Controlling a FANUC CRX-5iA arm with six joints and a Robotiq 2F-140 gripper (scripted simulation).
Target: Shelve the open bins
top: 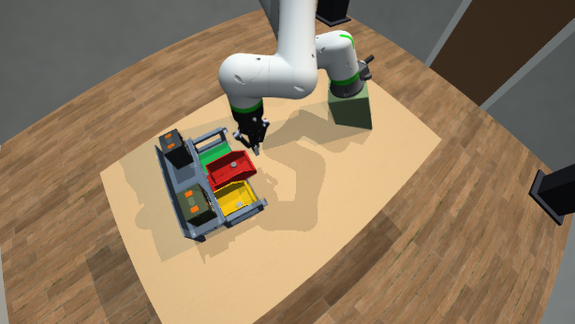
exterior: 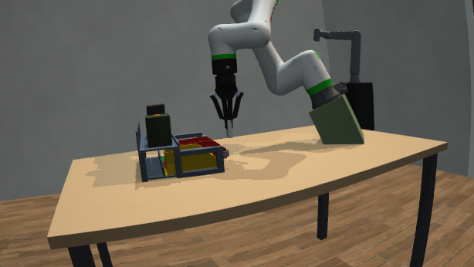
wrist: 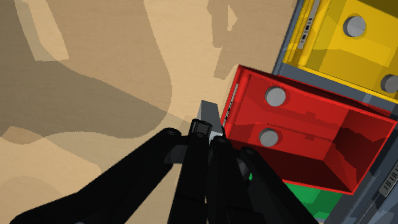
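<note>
Now: hand 110 mm short of the red bin, 10 mm to the left of it and 60 mm above it. From my hand the other things lie so: yellow bin (180 mm ahead, 100 mm to the left, 70 mm below).
</note>
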